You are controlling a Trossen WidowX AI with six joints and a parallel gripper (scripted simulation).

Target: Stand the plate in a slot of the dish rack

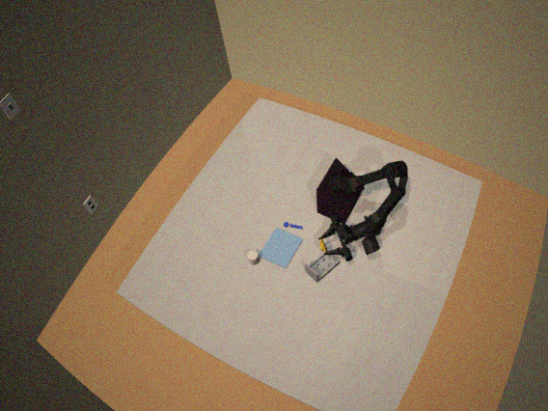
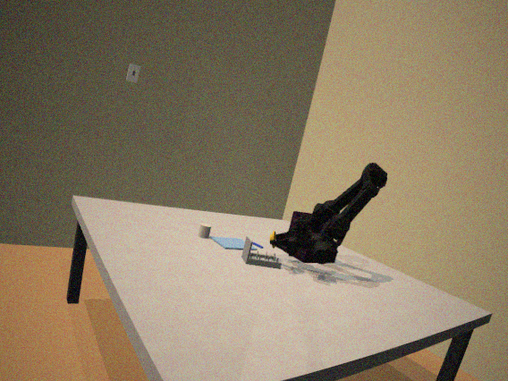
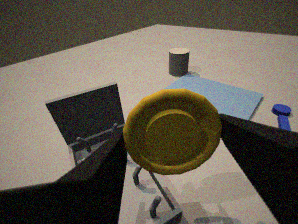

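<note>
Right now the grey dish rack is 40 mm ahead of my gripper tip, 30 mm to the left of it and 60 mm below it. The rest, counted from my gripper tip: white cup 160 mm ahead, 230 mm to the right, 60 mm below; blue spoon 60 mm behind, 180 mm to the right, 80 mm below; yellow plate 10 mm behind, 10 mm to the left.
</note>
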